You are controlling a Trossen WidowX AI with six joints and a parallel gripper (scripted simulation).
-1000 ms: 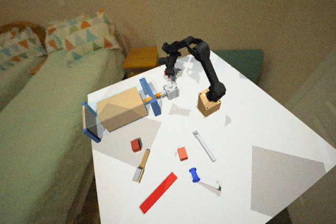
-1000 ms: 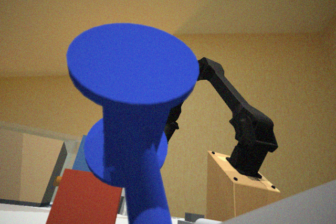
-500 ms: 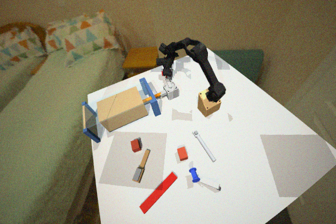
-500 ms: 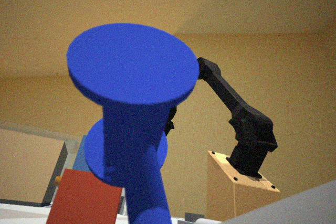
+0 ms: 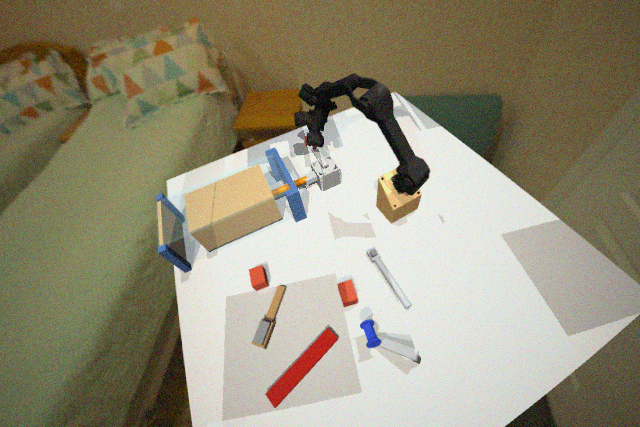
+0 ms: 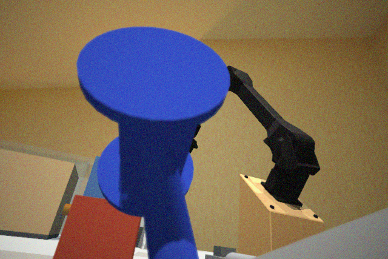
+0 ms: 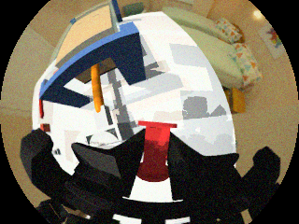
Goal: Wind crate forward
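Right now my gripper tip is 5 cm to the right of the grey crank arm, 3 cm above it and 1 cm past it. From my gripper tip the other things lie so: grey winch: 10 cm to the left, 10 cm below, 2 cm behind; winch drum: 11 cm to the left, 10 cm below, 1 cm behind; red grip: 1 cm to the left, 1 cm behind.
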